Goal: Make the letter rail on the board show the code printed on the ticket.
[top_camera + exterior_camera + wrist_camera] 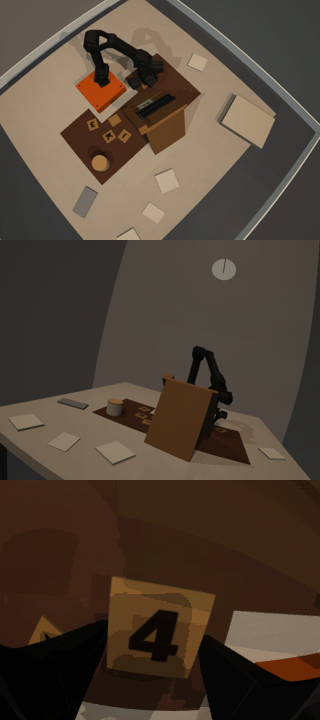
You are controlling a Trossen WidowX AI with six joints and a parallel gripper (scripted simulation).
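Now: the tile marked y 80 mm to the left of my gripper tip, 60 mm behind it and 20 mm below it. The rest, counted from my gripper tip: dark brown mat (180 mm to the right, 70 mm ahead, 30 mm below); then tile marked 4 (right at my gripper tip); then pale ticket (140 mm ahead, 80 mm to the right, 60 mm above).
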